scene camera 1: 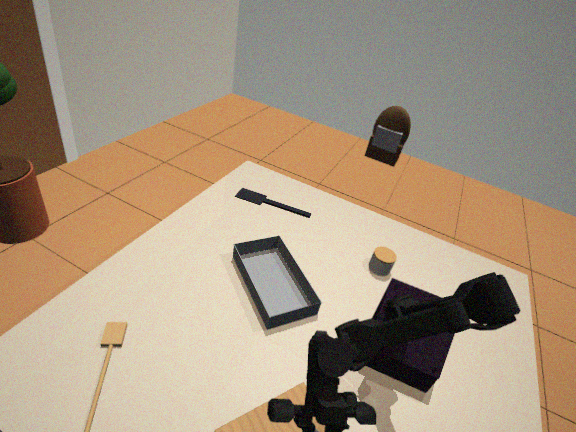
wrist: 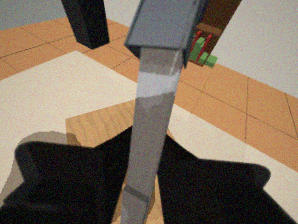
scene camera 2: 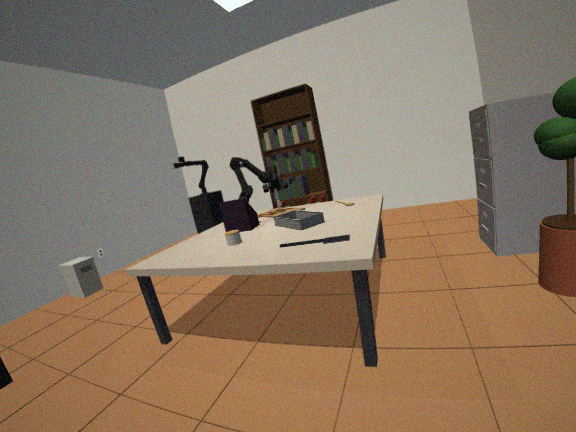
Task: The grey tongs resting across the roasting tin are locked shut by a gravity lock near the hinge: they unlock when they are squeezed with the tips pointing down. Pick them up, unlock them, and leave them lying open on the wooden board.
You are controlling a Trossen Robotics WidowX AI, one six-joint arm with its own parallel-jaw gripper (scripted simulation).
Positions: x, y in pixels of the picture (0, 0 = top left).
Labels:
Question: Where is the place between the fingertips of my gripper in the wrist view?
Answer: At 145, 130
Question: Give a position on a roasting tin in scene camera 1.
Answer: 282, 294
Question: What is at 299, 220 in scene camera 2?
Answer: A roasting tin.

